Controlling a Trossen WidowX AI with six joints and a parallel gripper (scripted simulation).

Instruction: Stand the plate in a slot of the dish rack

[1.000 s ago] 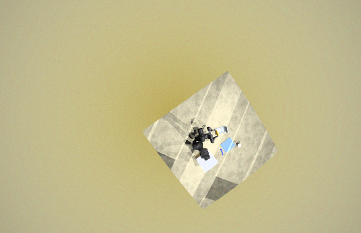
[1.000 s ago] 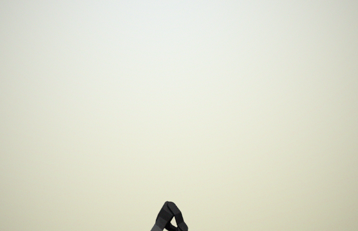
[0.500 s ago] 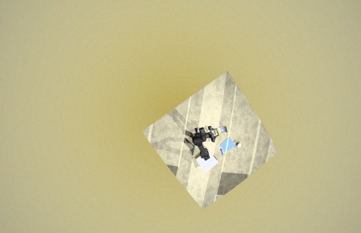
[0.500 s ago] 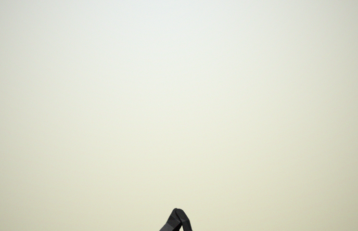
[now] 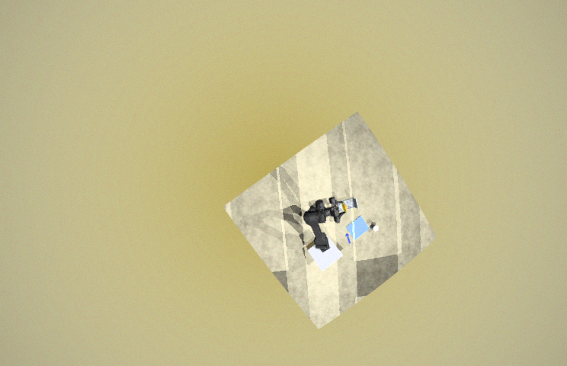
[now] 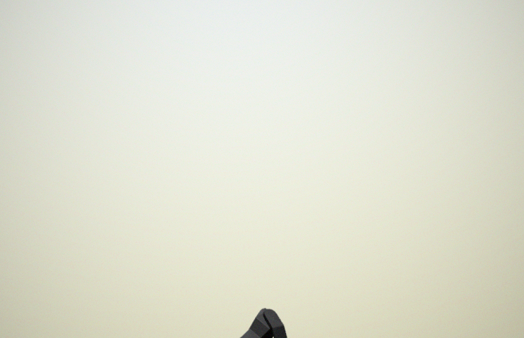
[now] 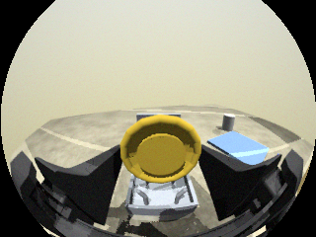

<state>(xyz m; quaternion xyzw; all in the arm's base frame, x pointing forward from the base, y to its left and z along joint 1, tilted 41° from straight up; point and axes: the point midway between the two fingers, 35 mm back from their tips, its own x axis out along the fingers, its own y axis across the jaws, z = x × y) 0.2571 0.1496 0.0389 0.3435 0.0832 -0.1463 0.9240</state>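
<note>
The yellow plate is 10 mm behind my gripper tip. Round my gripper tip: light blue mat: 10 mm ahead, 220 mm to the right, 70 mm below; then blue spoon: 100 mm behind, 240 mm to the right, 70 mm below; then grey dish rack: 30 mm ahead, 10 mm to the right, 50 mm below.
</note>
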